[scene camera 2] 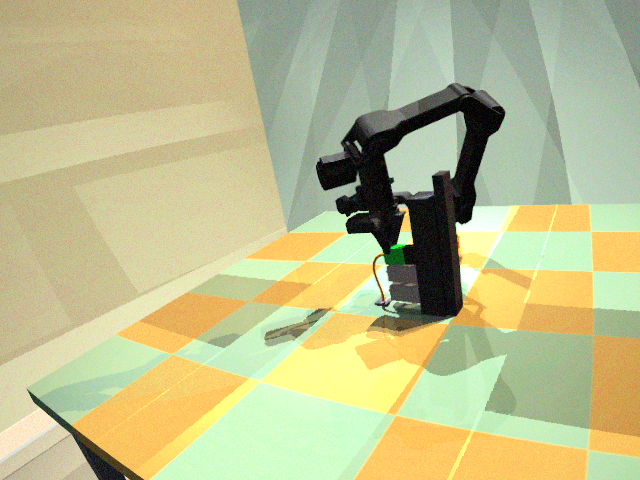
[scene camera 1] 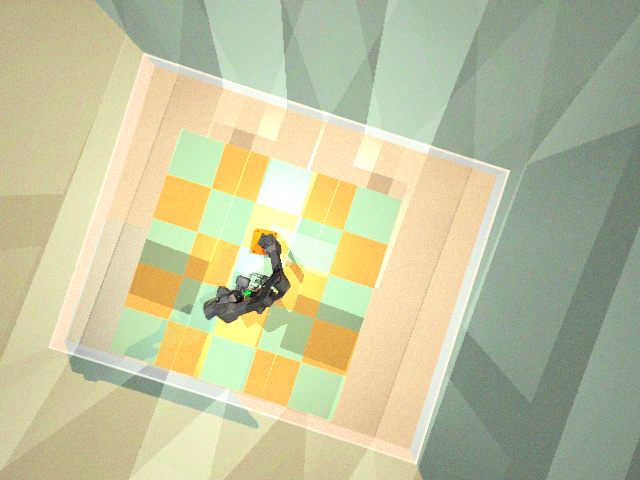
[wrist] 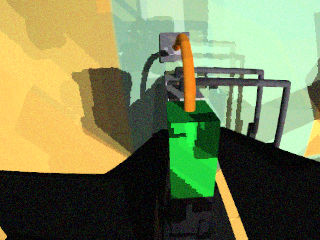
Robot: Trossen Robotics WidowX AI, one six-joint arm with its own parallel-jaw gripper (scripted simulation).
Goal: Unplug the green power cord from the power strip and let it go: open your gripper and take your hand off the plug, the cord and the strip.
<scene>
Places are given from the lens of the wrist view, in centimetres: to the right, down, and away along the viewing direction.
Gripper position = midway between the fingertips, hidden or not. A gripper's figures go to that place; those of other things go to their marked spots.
my gripper (wrist: pixel 191 136): 2, 1, 10
green plug (wrist: pixel 194 137): 2, 1, 9
</scene>
